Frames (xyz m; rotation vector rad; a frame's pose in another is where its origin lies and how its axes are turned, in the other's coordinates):
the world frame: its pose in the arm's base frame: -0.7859 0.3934 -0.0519 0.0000 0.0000 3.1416
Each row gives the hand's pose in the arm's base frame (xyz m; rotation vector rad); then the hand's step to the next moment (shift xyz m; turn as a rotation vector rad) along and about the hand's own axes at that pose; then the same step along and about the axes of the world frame.
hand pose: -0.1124 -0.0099 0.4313 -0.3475 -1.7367 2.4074
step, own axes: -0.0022 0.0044 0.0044 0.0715 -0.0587 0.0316
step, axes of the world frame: -0.0010 0.0060 -0.0026 0.0781 -0.0081 0.0582
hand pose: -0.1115 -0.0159 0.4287 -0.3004 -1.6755 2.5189
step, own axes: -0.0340 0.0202 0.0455 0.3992 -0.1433 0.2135
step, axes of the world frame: -0.0237 0.0554 0.0021 0.4397 0.0597 0.1690
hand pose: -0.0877 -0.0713 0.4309 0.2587 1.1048 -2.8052
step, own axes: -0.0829 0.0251 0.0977 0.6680 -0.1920 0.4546
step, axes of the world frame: -0.0741 0.0814 0.0702 0.7390 0.2013 0.3212
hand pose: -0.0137 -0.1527 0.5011 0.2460 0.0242 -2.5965
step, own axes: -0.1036 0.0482 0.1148 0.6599 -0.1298 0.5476
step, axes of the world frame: -0.0925 -0.0033 0.1330 0.7163 0.2568 0.4160
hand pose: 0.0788 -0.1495 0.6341 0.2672 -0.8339 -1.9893
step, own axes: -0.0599 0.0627 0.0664 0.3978 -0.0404 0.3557
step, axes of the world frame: -0.0425 -0.0583 0.0820 0.4187 0.1561 0.2945
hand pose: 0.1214 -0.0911 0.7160 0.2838 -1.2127 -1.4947
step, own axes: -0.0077 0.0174 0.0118 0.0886 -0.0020 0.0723
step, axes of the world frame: -0.0042 -0.0154 0.0157 0.0840 0.0372 0.0681
